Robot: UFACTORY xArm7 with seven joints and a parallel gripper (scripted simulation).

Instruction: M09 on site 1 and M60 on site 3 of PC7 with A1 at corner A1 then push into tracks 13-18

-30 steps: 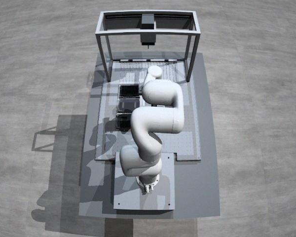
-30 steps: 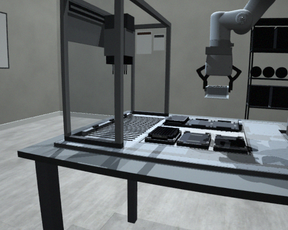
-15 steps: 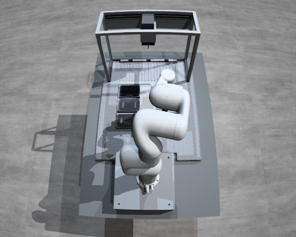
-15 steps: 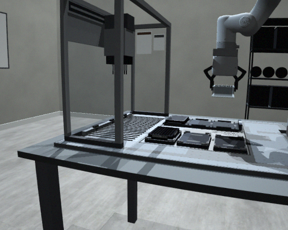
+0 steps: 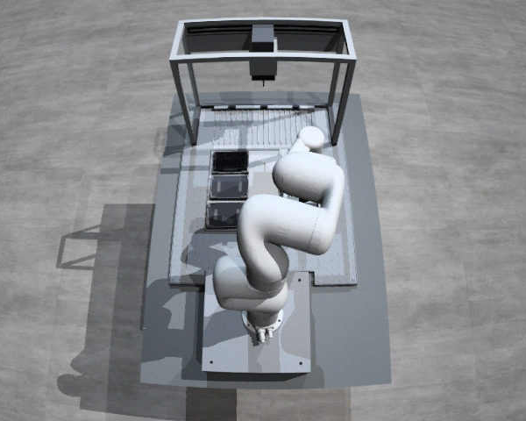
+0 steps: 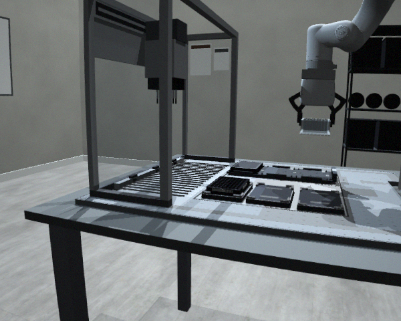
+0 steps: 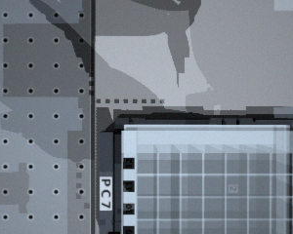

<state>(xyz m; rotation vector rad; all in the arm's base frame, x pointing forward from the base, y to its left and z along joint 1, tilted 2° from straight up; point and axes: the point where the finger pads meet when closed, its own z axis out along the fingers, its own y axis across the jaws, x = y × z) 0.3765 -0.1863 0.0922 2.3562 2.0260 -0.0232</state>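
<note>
Right now the plate carrier PC7 is 150 mm below my hand, 100 mm ahead of it and 20 mm to the right of it. Also, from my hand: deep-well block M09 (10 mm below); then nest S1 (260 mm to the left, 160 mm below, 20 mm ahead); then nest S2 (240 mm to the left, 160 mm below, 130 mm ahead).
</note>
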